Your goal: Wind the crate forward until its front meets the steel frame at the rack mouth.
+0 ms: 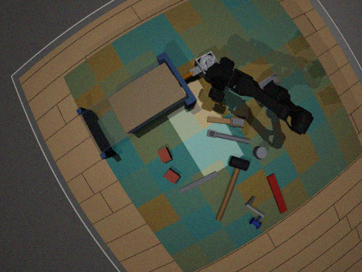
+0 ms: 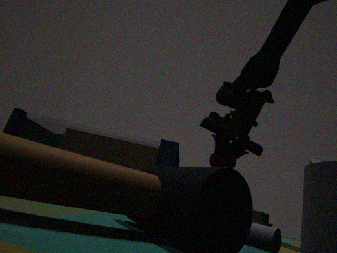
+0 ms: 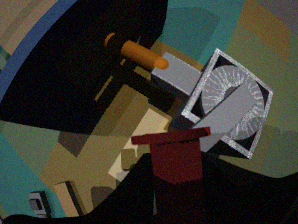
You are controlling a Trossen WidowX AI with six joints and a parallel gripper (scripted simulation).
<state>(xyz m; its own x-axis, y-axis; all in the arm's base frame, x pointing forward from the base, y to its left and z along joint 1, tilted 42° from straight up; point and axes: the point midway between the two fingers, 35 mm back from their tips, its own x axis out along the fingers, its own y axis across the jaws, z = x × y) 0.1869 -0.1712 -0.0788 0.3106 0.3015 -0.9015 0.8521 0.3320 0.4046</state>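
Now: the red-knobbed crank 2 cm behind my gripper tip, 2 cm to the right of it and 3 cm below it. From my gripper tip the other things lie so: grey winch 7 cm behind, 8 cm to the right, 10 cm below; then red knob 1 cm behind, 1 cm to the left; then blue steel frame 11 cm ahead, 10 cm to the right, 3 cm below.
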